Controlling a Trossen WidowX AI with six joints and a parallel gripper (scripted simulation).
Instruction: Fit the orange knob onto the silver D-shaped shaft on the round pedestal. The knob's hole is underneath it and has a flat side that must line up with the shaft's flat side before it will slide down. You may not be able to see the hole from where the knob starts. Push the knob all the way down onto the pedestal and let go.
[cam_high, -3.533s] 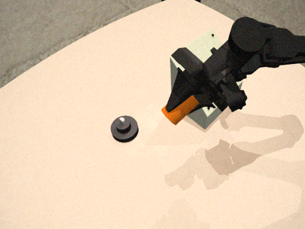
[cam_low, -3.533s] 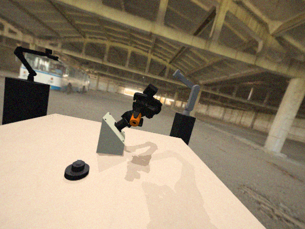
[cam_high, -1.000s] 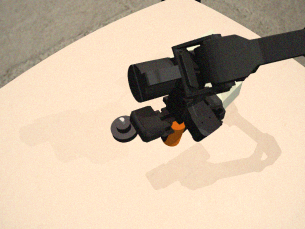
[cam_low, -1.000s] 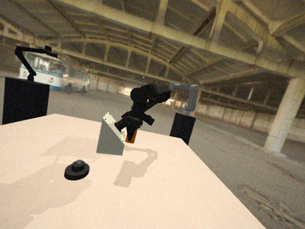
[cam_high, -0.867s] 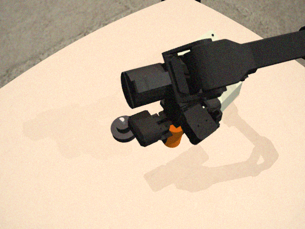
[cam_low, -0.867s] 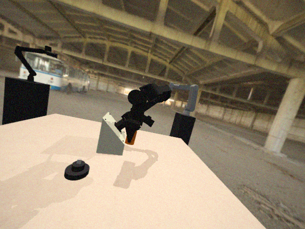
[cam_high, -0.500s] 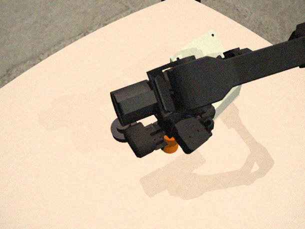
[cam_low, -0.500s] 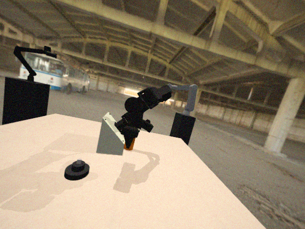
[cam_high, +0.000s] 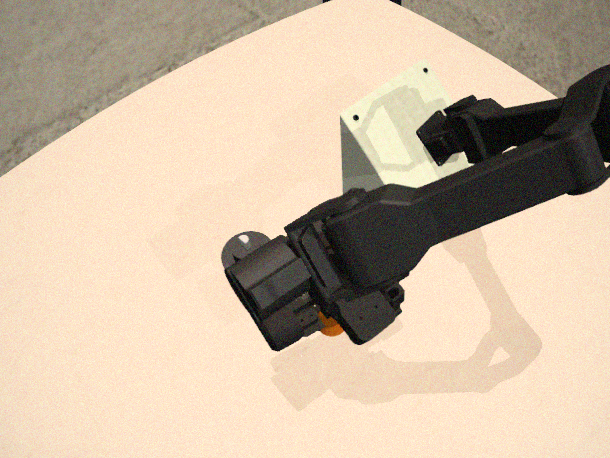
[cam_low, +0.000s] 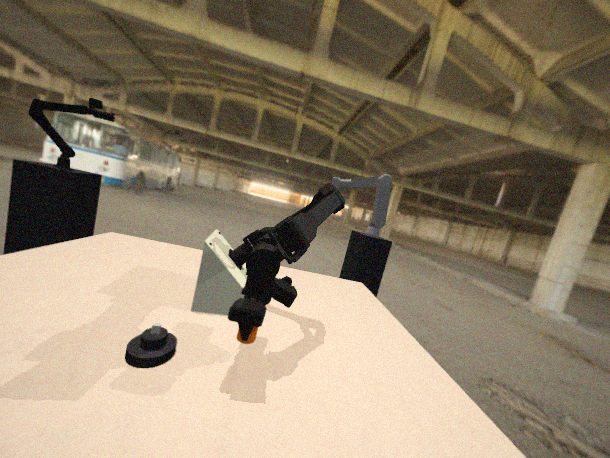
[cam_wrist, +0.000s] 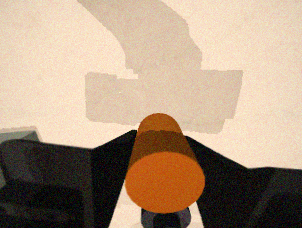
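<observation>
My gripper tip is now 1 cm past the dark round pedestal, 18 cm to the left of it and 3 cm above it. Also, from my gripper tip: orange knob 3 cm above.
</observation>
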